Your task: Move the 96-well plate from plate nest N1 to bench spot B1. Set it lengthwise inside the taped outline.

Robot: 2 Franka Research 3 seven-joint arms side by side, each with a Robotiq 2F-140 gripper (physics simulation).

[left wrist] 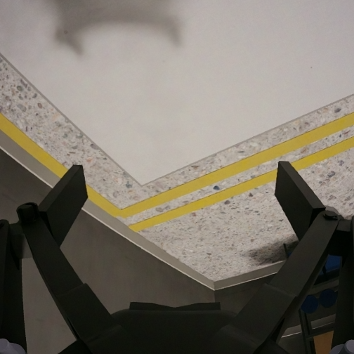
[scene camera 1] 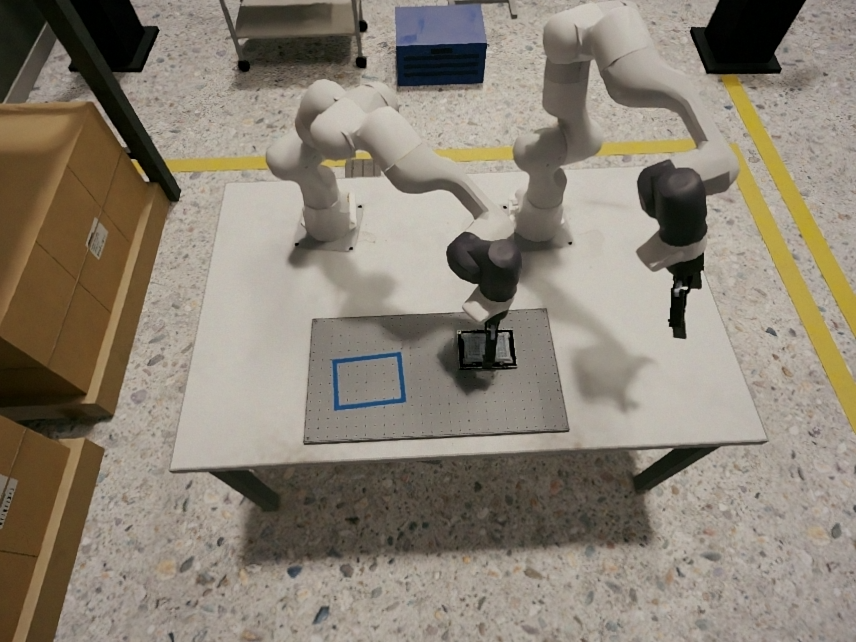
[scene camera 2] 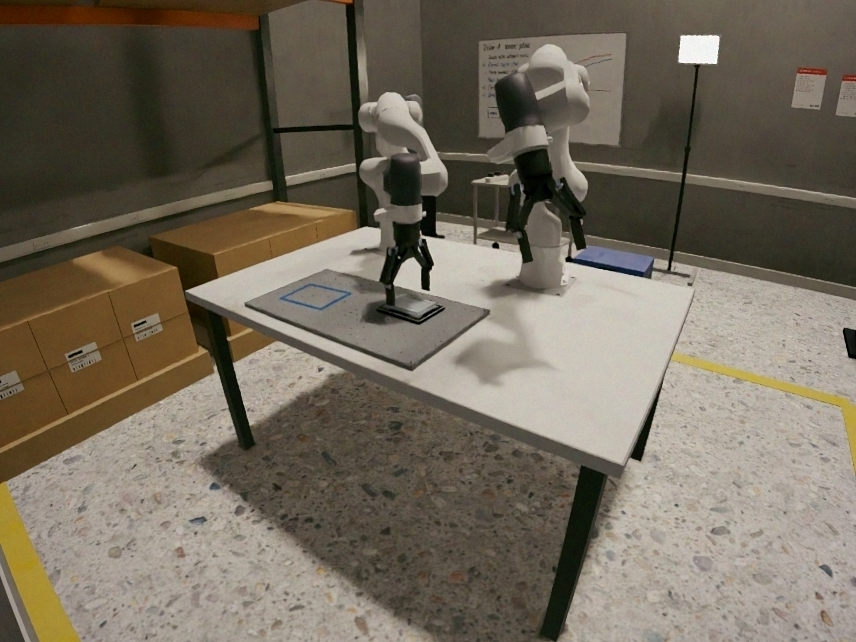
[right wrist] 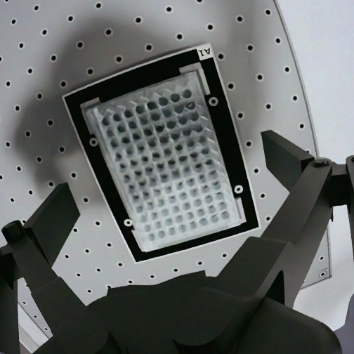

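Observation:
The clear 96-well plate [scene camera 1: 474, 345] [scene camera 2: 418, 304] [right wrist: 165, 165] sits flat in the black-bordered nest [scene camera 2: 414, 319] [right wrist: 107, 180], whose corner marked A1 shows in the right wrist view. The blue taped outline [scene camera 1: 334, 384] [scene camera 2: 300, 303] lies farther left on the grey perforated board, with no plate in it. My right gripper [scene camera 1: 489, 353] [scene camera 2: 407, 295] [right wrist: 165, 174] is open and empty, low over the nest, fingers spread wide toward opposite sides of the plate; exact fingertip height is hard to tell. My left gripper [scene camera 1: 678, 331] [scene camera 2: 553, 252] [left wrist: 179, 179] is open and empty, high above the table's right side.
The grey board [scene camera 1: 428, 422] [scene camera 2: 414, 353] lies on the white table [scene camera 1: 248, 290] [scene camera 2: 587, 386]. Cardboard boxes [scene camera 1: 48, 276] [scene camera 2: 89, 317] stand left of the table. A blue chest [scene camera 1: 440, 41] [scene camera 2: 615, 262] and a cart [scene camera 1: 293, 24] stand on the floor behind it.

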